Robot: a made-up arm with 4 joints. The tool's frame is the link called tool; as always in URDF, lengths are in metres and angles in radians.
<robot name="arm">
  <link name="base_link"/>
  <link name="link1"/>
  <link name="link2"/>
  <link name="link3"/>
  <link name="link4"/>
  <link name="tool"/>
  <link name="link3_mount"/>
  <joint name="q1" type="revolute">
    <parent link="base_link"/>
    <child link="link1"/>
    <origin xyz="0 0 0.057" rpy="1.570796 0 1.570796"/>
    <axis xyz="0 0 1"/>
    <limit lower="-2.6" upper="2.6" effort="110" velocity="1.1"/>
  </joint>
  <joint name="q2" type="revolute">
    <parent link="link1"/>
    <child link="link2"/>
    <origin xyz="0.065 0.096 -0.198" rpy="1.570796 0 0"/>
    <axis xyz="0 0 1"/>
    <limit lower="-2.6" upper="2.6" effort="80" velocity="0.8"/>
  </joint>
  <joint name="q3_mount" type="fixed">
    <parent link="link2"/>
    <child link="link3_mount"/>
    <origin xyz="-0.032 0.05 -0.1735" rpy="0 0 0"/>
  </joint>
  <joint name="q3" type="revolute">
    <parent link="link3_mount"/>
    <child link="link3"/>
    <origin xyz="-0.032 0.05 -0.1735" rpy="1.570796 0 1.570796"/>
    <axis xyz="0 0 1"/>
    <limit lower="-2.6" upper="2.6" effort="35" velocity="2.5"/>
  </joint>
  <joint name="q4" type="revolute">
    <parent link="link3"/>
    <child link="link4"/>
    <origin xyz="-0.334 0.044 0.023" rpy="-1.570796 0 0"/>
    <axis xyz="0 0 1"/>
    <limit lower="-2.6" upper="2.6" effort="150" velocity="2.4"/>
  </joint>
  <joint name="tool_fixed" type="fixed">
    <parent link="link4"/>
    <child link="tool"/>
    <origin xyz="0.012 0.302 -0.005" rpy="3.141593 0 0"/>
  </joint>
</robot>
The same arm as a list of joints. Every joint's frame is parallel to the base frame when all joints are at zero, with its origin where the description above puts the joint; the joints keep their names.
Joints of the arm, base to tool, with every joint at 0 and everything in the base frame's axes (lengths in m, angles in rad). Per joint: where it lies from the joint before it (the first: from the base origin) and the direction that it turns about. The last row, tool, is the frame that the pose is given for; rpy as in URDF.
q1: axis +x origin 0 0 0.057
q2: axis -z origin -0.198 0.065 0.096
q3: axis +y origin 0.1 -0.064 0.347
q4: axis -z origin -0.334 0.023 -0.044
tool: origin 0.012 -0.302 0.005 rpy 0 0 0
Joint limits (rad, base to tool): -2.6..2.6 -2.6..2.6 -2.6..2.6 -2.6..2.6

